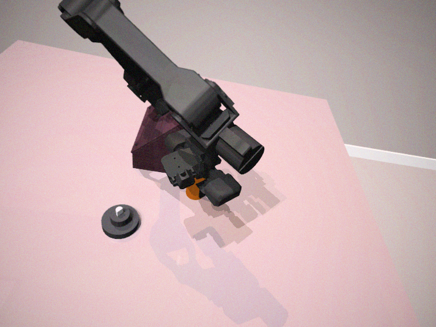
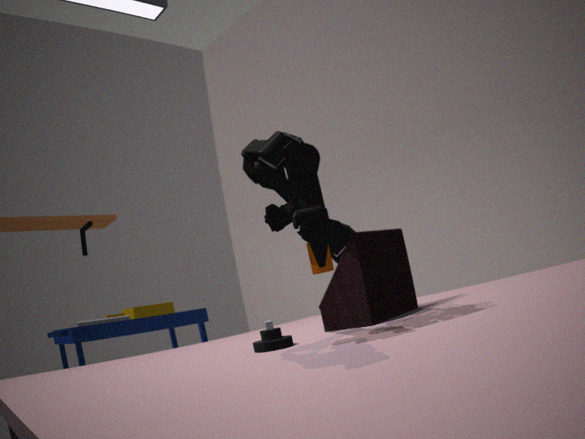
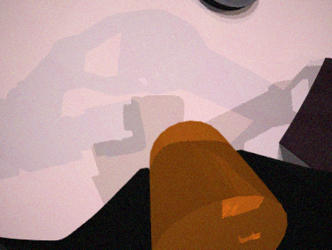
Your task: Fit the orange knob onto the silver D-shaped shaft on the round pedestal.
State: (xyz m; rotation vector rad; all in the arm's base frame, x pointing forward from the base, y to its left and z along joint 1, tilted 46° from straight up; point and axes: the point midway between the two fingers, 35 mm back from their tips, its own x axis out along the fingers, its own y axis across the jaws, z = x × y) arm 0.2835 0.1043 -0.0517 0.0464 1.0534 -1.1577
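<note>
My gripper tip is now 20 mm short of the round dark pedestal, 160 mm to the left of it and 110 mm above it. The rest, counted from my gripper tip: orange knob 40 mm above.
</note>
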